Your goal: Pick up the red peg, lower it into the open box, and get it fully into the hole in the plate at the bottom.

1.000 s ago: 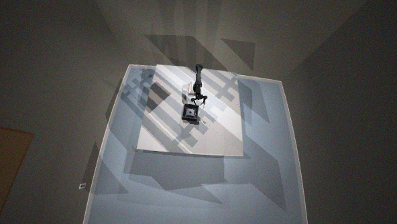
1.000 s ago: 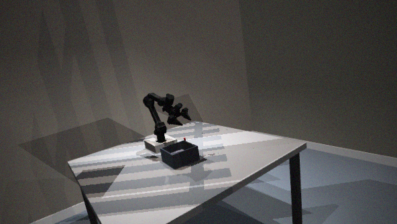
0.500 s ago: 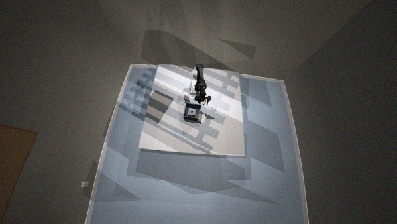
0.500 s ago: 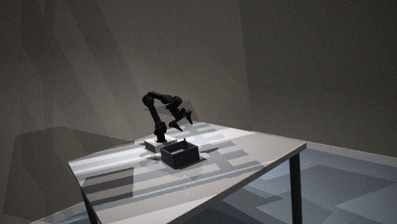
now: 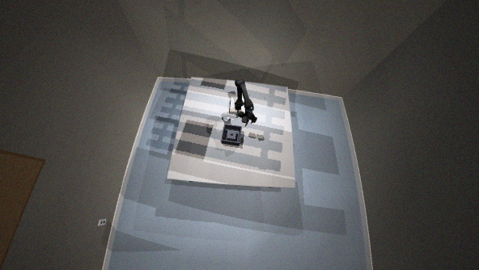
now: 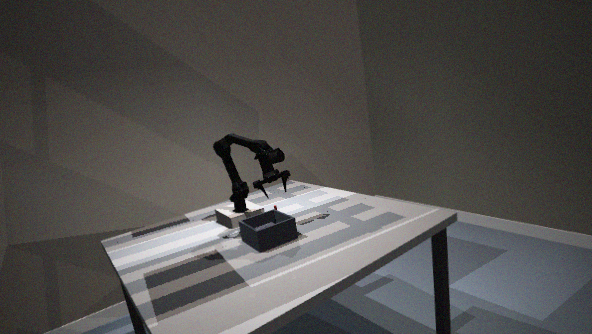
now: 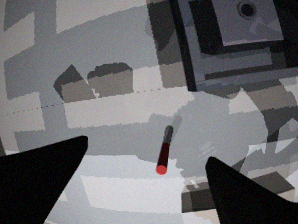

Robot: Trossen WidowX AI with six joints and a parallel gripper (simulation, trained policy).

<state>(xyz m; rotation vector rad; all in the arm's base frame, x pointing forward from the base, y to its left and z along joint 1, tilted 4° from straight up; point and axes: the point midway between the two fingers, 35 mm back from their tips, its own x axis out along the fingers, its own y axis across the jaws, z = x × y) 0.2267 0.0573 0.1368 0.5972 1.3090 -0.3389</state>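
Right now the red peg is 50 mm behind my gripper tip, 20 mm to the left of it and 110 mm below it. From my gripper tip the other things lie so: dark box: 90 mm ahead, 170 mm to the right, 120 mm below; grey plate: 90 mm ahead, 170 mm to the right, 100 mm below.
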